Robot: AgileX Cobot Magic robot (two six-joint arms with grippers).
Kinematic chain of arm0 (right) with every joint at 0, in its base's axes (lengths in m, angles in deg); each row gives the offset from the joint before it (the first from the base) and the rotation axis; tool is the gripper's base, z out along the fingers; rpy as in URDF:
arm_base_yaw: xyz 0 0 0.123 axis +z
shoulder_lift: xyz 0 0 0 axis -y
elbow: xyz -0.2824 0 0.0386 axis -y
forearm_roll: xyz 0.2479 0 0.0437 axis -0.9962 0 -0.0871
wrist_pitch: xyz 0 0 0 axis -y
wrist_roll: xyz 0.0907 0 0.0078 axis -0.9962 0 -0.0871
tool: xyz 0 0 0 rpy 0 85 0
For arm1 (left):
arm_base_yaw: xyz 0 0 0.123 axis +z
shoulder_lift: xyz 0 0 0 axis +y
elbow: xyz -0.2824 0 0.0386 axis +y
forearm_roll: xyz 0.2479 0 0.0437 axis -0.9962 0 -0.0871
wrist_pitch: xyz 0 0 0 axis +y
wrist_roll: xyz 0.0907 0 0.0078 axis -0.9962 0 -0.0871
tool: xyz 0 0 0 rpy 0 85 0
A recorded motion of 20 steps. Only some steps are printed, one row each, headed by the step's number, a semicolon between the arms.
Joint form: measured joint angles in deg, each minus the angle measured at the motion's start. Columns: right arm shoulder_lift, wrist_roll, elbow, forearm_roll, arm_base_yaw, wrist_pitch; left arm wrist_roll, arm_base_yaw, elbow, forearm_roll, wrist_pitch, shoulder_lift.
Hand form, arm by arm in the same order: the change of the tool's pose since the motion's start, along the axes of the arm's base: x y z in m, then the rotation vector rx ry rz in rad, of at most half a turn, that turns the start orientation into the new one. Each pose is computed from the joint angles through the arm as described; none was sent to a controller.
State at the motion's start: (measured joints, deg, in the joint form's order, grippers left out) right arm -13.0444 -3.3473 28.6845 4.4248 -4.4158 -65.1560; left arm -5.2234 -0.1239 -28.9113 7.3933 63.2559 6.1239
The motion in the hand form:
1: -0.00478 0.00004 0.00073 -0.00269 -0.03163 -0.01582; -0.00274 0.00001 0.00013 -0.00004 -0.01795 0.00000
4: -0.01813 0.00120 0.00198 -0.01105 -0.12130 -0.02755; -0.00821 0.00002 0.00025 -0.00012 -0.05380 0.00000
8: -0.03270 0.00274 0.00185 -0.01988 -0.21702 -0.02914; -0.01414 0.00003 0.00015 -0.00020 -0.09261 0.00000
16: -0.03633 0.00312 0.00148 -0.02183 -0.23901 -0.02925; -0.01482 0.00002 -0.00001 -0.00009 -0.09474 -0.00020
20: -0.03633 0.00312 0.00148 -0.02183 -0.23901 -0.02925; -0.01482 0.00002 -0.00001 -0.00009 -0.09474 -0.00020
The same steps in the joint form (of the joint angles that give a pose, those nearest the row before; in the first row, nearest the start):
1: 1.82 0.00 0.00 0.00 -0.90 0.00; 0.00 0.00 0.00 0.00 0.00 -1.03
4: 6.98 0.00 0.00 0.00 -1.58 0.00; 0.00 0.00 0.00 0.00 0.00 -3.08
8: 12.59 0.00 0.00 0.00 -1.67 -0.10; 0.00 0.00 0.00 0.00 0.00 -5.31
16: 13.96 0.00 0.00 0.00 -1.67 -0.21; 0.00 0.00 0.00 0.00 0.10 -5.53
20: 13.96 0.00 0.00 0.00 -1.67 -0.21; 0.00 0.00 0.00 0.00 0.10 -5.53

